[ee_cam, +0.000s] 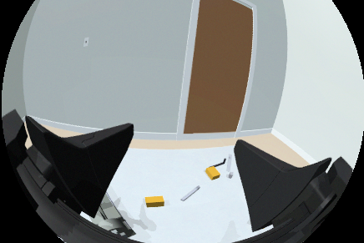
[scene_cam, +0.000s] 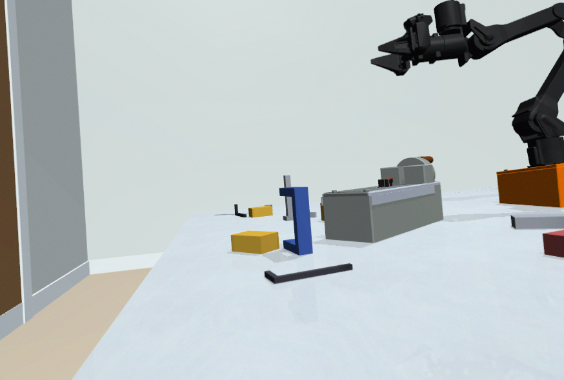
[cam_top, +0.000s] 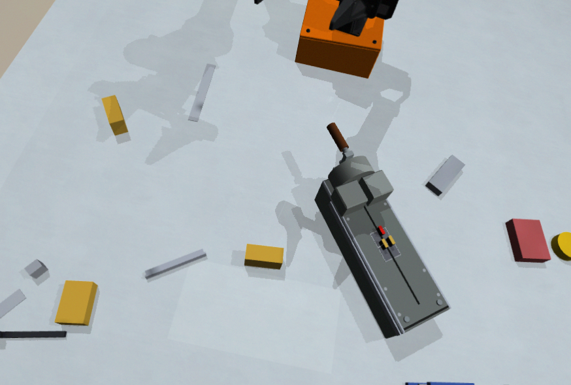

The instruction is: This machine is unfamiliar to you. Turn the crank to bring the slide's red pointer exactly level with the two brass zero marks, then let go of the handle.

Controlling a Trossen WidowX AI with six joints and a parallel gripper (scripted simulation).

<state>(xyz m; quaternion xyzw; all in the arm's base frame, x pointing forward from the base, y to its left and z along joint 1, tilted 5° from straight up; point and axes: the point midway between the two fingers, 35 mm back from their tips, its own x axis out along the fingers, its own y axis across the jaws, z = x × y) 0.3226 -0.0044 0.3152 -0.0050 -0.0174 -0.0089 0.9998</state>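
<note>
Right now the brown handle is 26 cm below my gripper tip, 9 cm to the left of it and 7 cm behind it. From my gripper tip the other things lie so: red pointer 30 cm below, 21 cm to the left, 4 cm ahead; then grey block 37 cm below, 32 cm to the left, 16 cm behind; then blue clamp 36 cm to the left, 33 cm below, 22 cm ahead.
</note>
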